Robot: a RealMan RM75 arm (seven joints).
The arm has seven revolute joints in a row. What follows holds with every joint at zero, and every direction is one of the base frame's. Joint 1 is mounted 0.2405 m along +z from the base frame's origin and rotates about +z. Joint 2 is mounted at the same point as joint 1 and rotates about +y. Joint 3 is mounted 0.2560 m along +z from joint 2 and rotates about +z. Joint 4 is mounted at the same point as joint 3 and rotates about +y. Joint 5 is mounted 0.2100 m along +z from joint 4 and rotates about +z. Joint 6 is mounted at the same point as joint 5 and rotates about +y. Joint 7 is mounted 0.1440 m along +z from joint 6 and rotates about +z. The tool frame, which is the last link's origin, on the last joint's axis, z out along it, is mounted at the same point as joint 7; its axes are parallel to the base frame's.
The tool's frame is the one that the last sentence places.
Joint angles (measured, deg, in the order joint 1, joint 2, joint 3, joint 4, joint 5, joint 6, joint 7), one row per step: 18.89 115.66 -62.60 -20.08 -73.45 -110.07 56.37; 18.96 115.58 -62.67 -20.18 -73.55 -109.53 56.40; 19.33 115.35 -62.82 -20.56 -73.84 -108.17 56.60; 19.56 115.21 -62.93 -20.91 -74.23 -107.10 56.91; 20.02 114.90 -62.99 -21.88 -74.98 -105.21 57.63; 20.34 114.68 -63.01 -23.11 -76.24 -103.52 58.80; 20.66 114.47 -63.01 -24.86 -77.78 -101.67 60.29; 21.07 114.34 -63.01 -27.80 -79.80 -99.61 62.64; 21.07 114.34 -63.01 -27.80 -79.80 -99.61 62.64; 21.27 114.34 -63.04 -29.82 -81.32 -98.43 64.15; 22.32 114.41 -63.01 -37.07 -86.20 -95.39 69.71; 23.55 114.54 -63.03 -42.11 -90.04 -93.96 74.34
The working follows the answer.
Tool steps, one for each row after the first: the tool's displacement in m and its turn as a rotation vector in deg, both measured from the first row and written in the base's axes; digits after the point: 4 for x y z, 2 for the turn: 0.0006 0.0013 -0.0003 0.04 -0.52 -0.21; 0.0012 0.0058 -0.0007 0.12 -1.87 -0.50; 0.0018 0.0088 -0.0014 -0.03 -2.95 -0.79; 0.0024 0.0153 -0.0014 -0.09 -4.98 -1.12; 0.0029 0.0205 -0.0018 -0.71 -7.07 -1.37; 0.0030 0.0265 -0.0017 -1.31 -9.49 -1.51; 0.0008 0.0348 -0.0006 -1.99 -12.44 -1.26; 0.0008 0.0348 -0.0006 -1.99 -12.44 -1.26; -0.0009 0.0393 -0.0002 -2.47 -14.41 -0.97; -0.0114 0.0559 0.0041 -3.50 -20.44 0.51; -0.0222 0.0673 0.0072 -4.60 -24.60 1.64
Tool pose at each row, in the base's axes (x y z in m, rotation vector in deg; rounded; the steps above come from the unrounded poses): 0.2602 0.2378 0.0042 -145.21 21.32 84.95; 0.2607 0.2391 0.0039 -145.40 21.47 84.18; 0.2613 0.2436 0.0034 -146.03 21.56 82.28; 0.2619 0.2466 0.0028 -146.65 21.86 80.76; 0.2625 0.2531 0.0028 -147.74 21.99 77.94; 0.2631 0.2582 0.0024 -149.28 22.48 75.15; 0.2631 0.2643 0.0025 -151.01 22.76 71.89; 0.2610 0.2726 0.0036 -153.23 22.54 68.01; 0.2610 0.2726 0.0036 -153.23 22.54 68.01; 0.2593 0.2771 0.0040 -154.76 22.25 65.42; 0.2487 0.2937 0.0083 -159.16 20.26 57.46; 0.2379 0.3051 0.0114 -162.34 19.03 51.86

